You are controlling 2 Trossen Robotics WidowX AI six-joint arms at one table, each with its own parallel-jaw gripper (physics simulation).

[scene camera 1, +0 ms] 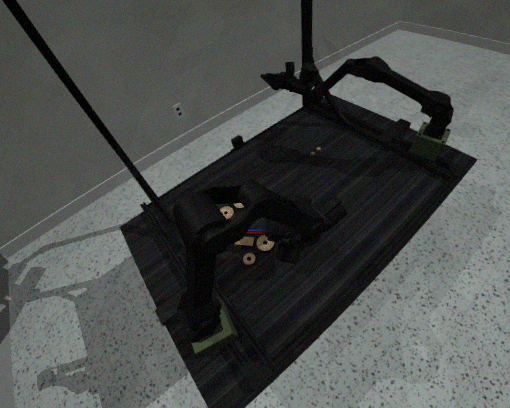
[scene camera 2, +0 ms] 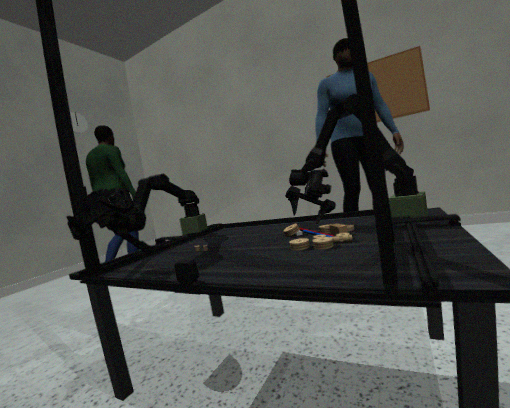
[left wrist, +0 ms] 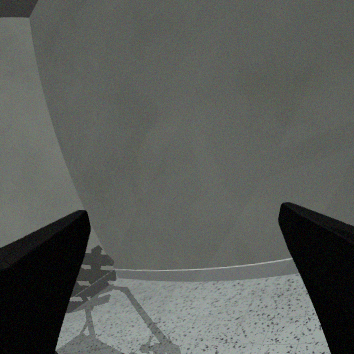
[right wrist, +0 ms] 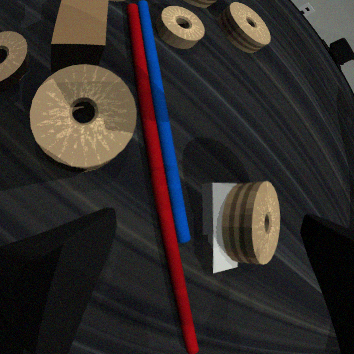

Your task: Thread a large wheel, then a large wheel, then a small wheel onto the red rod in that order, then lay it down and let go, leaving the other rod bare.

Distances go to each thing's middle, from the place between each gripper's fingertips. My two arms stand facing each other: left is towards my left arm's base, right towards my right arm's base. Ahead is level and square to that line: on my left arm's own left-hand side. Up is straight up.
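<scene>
Measuring from my left hand, there's the blue rod [right wrist: 158, 99], and that's 51 cm ahead, 43 cm to the right and 22 cm below. The red rod [right wrist: 147, 118] is 55 cm ahead of my left hand, 41 cm to the right and 22 cm below, while the wooden block [right wrist: 77, 39] sits 51 cm ahead of that same left hand, 51 cm to the right and 20 cm below.
From my right hand, the wooden block is 130 mm to the right, 60 mm behind and 30 mm below. The red rod's 20 mm to the right of my right hand, 20 mm behind it and 40 mm below it, and the blue rod is 50 mm to the right of that right hand, 60 mm behind and 40 mm below. Going by its middle, the blue rod is nearer to my right hand than to my left hand.
</scene>
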